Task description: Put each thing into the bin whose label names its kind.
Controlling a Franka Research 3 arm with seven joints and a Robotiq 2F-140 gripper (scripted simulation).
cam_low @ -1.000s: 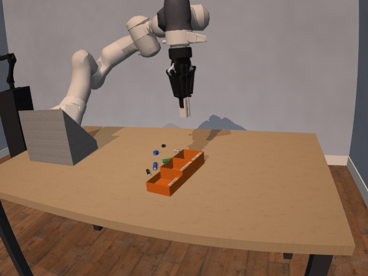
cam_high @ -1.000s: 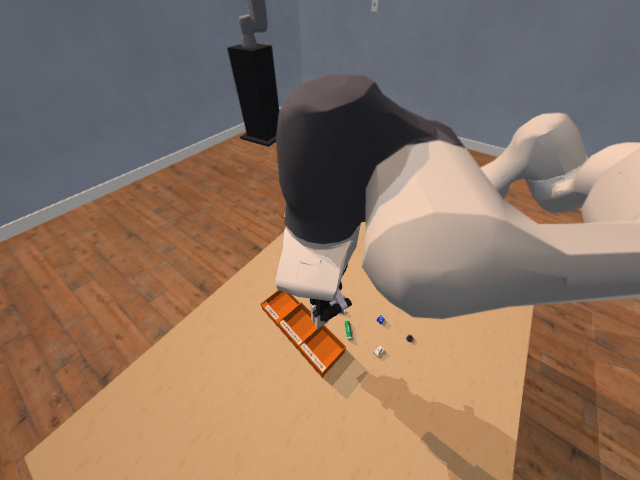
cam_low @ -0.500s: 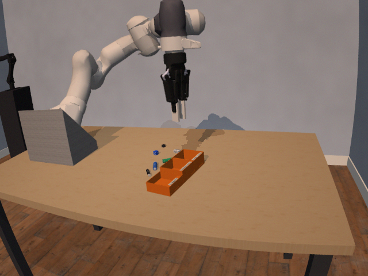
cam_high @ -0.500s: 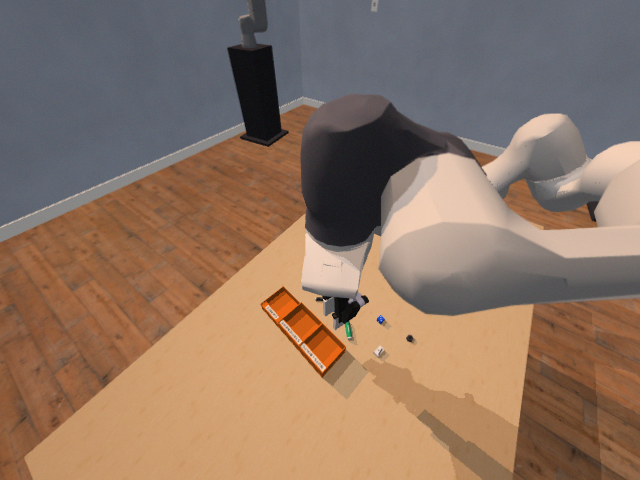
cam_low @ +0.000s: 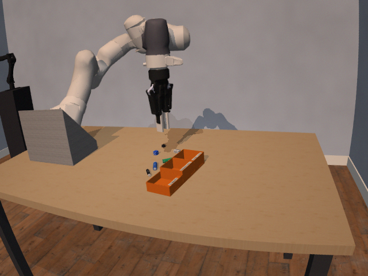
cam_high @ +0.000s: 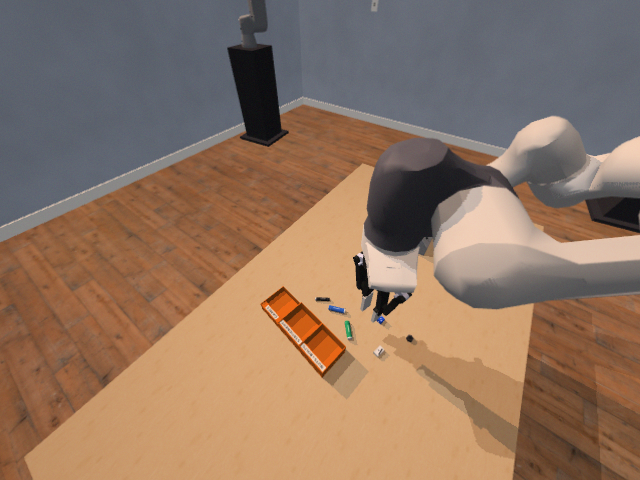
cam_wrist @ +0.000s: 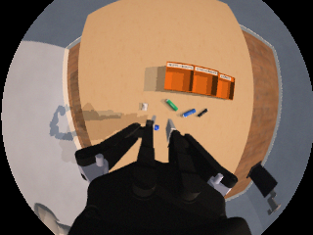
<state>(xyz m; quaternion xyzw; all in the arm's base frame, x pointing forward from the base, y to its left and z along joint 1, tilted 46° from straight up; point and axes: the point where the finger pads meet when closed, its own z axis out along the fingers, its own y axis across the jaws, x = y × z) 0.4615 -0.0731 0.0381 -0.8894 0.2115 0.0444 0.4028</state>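
The blue cube is 140 mm below my hand, 50 mm behind it and 30 mm to the left of it. The rest, counted from my hand: white piece 140 mm below, 60 mm to the left, 30 mm ahead; green battery 140 mm below, 40 mm to the right, 20 mm ahead; blue cylinder 140 mm below, 90 mm to the right, 20 mm behind.
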